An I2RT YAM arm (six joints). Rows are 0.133 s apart.
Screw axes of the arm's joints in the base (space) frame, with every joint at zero. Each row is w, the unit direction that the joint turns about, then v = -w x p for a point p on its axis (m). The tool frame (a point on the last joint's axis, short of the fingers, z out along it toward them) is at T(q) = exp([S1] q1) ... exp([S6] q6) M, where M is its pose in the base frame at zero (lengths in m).
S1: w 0 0 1 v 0.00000 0.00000 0.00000
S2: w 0 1 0 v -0.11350 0.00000 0.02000
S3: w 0 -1 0 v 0.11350 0.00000 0.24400
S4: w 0 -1 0 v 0.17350 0.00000 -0.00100
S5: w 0 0 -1 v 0.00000 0.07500 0.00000
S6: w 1 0 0 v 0.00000 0.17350 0.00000
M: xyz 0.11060 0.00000 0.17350 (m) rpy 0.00 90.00 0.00 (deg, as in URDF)
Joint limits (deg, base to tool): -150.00..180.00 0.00..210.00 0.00..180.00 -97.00..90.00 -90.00..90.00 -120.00..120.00
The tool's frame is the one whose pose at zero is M.
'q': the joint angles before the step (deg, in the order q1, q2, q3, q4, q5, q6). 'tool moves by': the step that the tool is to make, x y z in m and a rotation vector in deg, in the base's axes. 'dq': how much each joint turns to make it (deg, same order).
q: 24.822, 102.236, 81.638, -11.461, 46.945, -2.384
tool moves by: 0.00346, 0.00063, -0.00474, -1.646, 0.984, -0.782
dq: -0.053, 1.141, 0.591, -0.466, 1.197, -0.769
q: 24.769, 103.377, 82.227, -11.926, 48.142, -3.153
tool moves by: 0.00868, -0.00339, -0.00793, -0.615, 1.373, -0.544
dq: -0.935, 1.916, 1.031, -0.383, -0.328, -0.318
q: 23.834, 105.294, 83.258, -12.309, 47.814, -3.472
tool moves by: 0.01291, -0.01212, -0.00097, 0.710, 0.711, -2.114
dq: -2.219, 1.961, 2.726, -1.913, -0.618, 1.040
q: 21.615, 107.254, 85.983, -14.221, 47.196, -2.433
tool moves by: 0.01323, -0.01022, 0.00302, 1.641, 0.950, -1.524
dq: -1.965, 2.235, 4.271, -3.659, -1.463, 1.810
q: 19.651, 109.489, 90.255, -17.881, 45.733, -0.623
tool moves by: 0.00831, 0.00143, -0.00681, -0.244, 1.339, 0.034
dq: -0.204, 2.284, 2.023, -1.109, -0.322, 0.038
